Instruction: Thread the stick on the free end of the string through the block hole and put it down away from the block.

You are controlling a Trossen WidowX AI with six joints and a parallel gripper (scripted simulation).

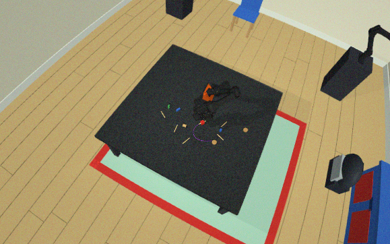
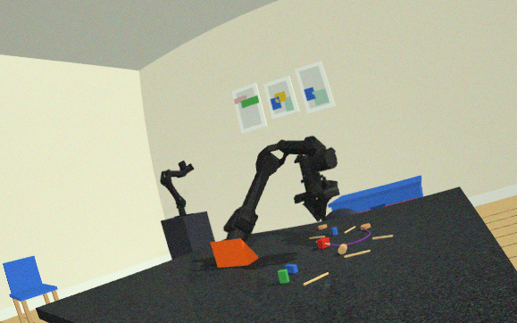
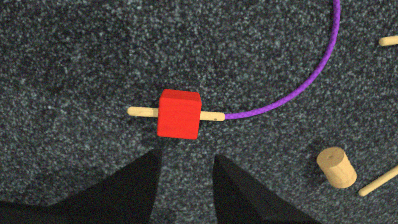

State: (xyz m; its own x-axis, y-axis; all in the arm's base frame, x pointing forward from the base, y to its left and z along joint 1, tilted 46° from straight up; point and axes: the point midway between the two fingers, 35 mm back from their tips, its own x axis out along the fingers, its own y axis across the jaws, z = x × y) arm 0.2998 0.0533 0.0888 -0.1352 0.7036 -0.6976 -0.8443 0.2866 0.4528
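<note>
Right now my gripper tip is 1 cm past the red block and 8 cm above it. Round my gripper tip: tan wooden block 10 cm ahead, 11 cm to the right, 8 cm below; green cylinder 2 cm ahead, 33 cm to the right, 7 cm below.
</note>
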